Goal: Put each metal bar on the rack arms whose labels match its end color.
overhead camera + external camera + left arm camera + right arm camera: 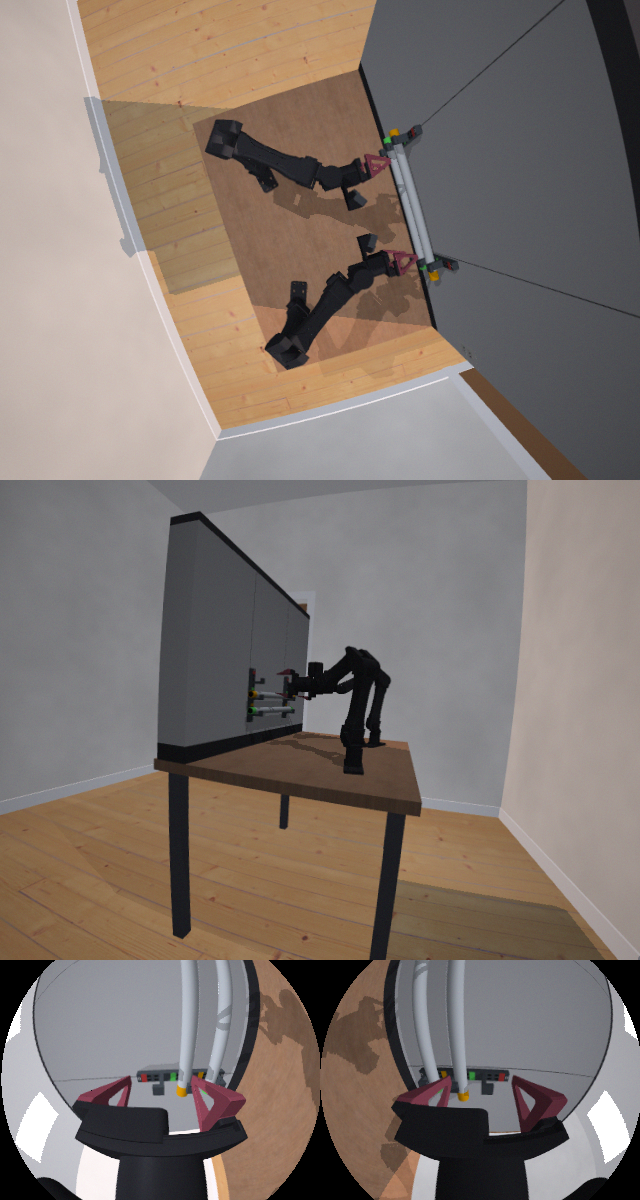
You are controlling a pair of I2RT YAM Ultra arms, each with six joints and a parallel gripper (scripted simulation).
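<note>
The metal bar lies 90 mm ahead of my left hand, 150 mm to the right of it and 60 mm below it. From my left hand the other things lie so: green-ended bar (90 mm ahead, 140 mm to the right, 130 mm below); then grey wall panel (190 mm ahead, 130 mm to the right, 120 mm above).
Now: the metal bar 80 mm ahead of my right hand, 140 mm to the left of it and 50 mm below it. From my right hand the other things lie so: green-ended bar (70 mm ahead, 150 mm to the left, 130 mm below); then grey wall panel (170 mm ahead, 170 mm to the left, 120 mm above).
</note>
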